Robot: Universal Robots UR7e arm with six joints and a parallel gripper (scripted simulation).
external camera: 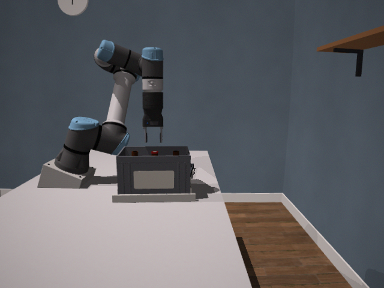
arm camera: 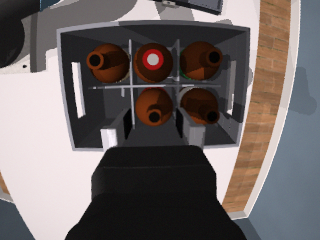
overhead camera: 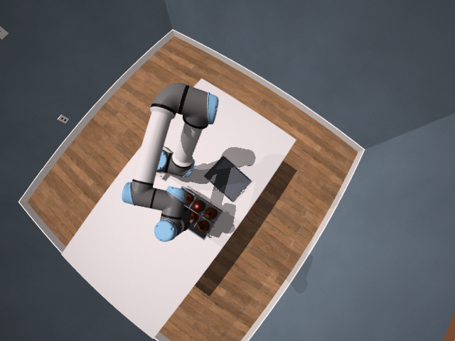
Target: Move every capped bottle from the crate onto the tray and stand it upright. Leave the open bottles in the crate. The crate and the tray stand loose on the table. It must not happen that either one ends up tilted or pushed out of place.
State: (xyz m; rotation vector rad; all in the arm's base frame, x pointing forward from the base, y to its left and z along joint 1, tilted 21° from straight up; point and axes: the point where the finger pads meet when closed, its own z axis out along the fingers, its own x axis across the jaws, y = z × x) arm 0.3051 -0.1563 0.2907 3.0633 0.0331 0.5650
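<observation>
My hand is 15 cm above the capped bottle and 7 cm to the right of it. From my hand the other things lie so: dark grey crate: 15 cm below, 3 cm to the left; flat tray: 32 cm to the left, 22 cm below, 5 cm ahead.
</observation>
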